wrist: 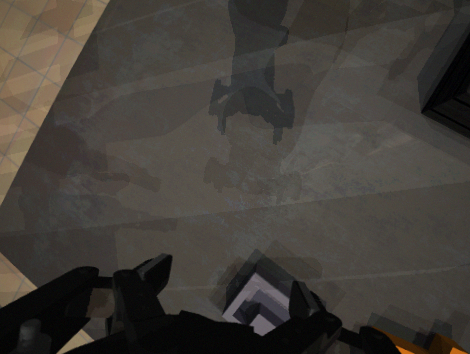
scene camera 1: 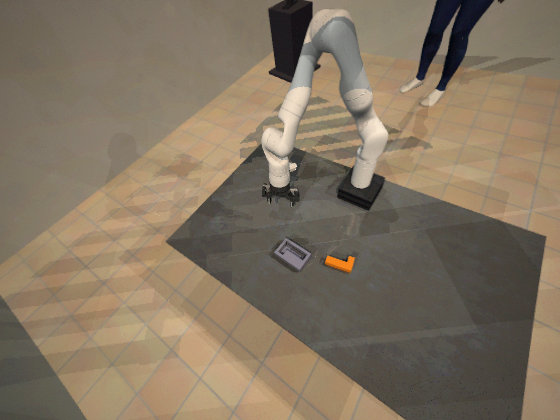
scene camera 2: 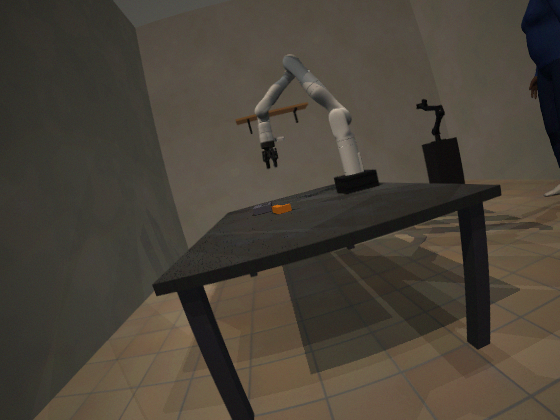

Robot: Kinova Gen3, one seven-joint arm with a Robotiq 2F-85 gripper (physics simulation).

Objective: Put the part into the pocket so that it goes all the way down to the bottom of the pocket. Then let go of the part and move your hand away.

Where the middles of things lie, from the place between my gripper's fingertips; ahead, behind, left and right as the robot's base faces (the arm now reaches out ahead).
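Grey pocket block [wrist: 262, 301]: 80 mm ahead of my hand, 120 mm to the left, 190 mm below.
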